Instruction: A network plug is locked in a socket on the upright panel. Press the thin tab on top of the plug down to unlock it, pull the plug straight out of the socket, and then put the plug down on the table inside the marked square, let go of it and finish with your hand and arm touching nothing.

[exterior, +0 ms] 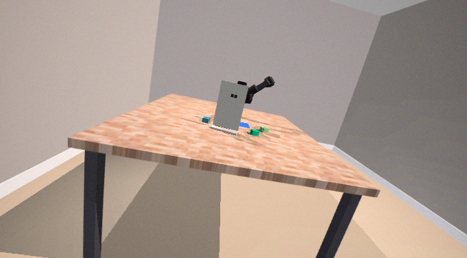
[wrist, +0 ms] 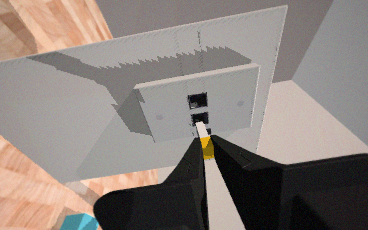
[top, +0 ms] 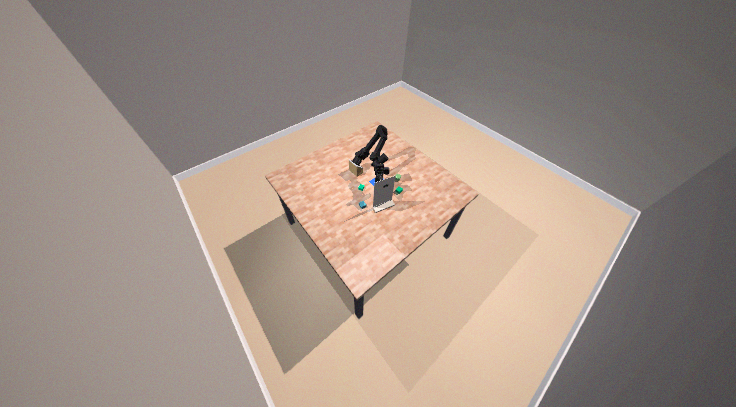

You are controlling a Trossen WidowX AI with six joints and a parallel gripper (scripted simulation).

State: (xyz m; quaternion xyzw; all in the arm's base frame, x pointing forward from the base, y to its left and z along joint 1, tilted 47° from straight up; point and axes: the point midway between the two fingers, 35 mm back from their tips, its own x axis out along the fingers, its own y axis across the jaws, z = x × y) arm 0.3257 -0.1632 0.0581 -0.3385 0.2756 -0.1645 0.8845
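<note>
The blue marked square lies 22 cm below my gripper tip, 13 cm to the left of it and 13 cm behind it.
</note>
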